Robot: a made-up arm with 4 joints. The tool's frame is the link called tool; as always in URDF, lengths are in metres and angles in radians. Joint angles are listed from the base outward.
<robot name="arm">
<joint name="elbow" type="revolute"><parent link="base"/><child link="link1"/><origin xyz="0.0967 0.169 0.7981" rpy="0.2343 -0.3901 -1.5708"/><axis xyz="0 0 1"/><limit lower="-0.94" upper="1.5"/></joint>
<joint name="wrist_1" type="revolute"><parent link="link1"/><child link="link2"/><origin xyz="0.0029 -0.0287 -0.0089" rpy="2.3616 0.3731 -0.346"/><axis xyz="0 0 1"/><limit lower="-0.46" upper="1.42"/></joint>
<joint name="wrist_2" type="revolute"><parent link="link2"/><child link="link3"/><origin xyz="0.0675 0.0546 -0.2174" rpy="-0.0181 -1.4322 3.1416"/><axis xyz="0 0 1"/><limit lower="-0.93" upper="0.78"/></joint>
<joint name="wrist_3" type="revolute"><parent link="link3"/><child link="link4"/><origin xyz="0.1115 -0.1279 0.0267" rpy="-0.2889 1.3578 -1.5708"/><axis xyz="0 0 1"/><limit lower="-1.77" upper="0.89"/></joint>
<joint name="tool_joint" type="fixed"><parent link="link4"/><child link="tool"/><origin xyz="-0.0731 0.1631 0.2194" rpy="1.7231 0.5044 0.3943"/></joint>
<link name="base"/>
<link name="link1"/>
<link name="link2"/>
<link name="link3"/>
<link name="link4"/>
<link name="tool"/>
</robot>
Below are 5 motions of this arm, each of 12 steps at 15 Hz.
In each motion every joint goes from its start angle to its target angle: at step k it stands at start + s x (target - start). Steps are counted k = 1, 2, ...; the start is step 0. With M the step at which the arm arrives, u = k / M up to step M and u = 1 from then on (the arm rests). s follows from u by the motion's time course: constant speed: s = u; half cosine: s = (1 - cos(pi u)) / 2; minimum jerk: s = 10 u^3 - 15 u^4 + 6 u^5.
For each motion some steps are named. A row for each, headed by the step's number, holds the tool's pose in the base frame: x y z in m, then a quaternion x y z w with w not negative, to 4 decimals.
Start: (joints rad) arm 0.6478 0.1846 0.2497 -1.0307
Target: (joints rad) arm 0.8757 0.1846 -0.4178 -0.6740
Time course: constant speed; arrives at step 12
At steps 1, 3, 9, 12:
1: -0.2447 0.0945 0.8636 0.3778 0.0208 0.5962 0.7081
3: -0.2521 0.0758 0.9112 0.3777 0.0892 0.5891 0.7087
9: -0.2351 0.0282 1.0636 0.3606 0.2952 0.5656 0.6804
12: -0.2041 0.0130 1.1403 0.3438 0.3953 0.5515 0.6491

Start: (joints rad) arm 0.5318 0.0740 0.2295 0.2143
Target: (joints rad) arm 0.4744 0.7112 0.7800 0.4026
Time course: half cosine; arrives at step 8
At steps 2, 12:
2: -0.1811 -0.0698 0.7993 -0.2118 0.1684 0.5743 0.7726
12: -0.1434 -0.0290 0.7252 -0.5191 0.1296 0.2533 0.8060

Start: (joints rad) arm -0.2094 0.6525 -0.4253 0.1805
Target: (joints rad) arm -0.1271 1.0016 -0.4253 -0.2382
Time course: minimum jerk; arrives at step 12
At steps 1, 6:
1: -0.2932 0.3975 0.9874 0.1575 0.3037 0.1470 0.9281
6: -0.2252 0.4759 0.9789 0.2079 0.2416 0.0586 0.9460

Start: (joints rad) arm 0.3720 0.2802 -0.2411 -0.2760
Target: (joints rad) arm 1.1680 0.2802 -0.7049 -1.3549
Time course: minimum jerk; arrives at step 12
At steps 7, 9, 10, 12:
7: -0.2059 0.1151 1.2025 0.4668 0.3726 0.4237 0.6810
9: -0.1347 0.1494 1.2783 0.5329 0.4265 0.3430 0.6453
10: -0.1128 0.1632 1.2961 0.5462 0.4407 0.3164 0.6382
12: -0.1013 0.1711 1.3046 0.5523 0.4479 0.3020 0.6350

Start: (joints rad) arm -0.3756 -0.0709 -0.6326 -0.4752
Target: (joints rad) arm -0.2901 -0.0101 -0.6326 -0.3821
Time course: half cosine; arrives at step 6
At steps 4, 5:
4: -0.3801 0.2117 1.0161 0.4453 0.1083 0.3762 0.8053
5: -0.3791 0.2085 1.0188 0.4380 0.1189 0.3781 0.8068

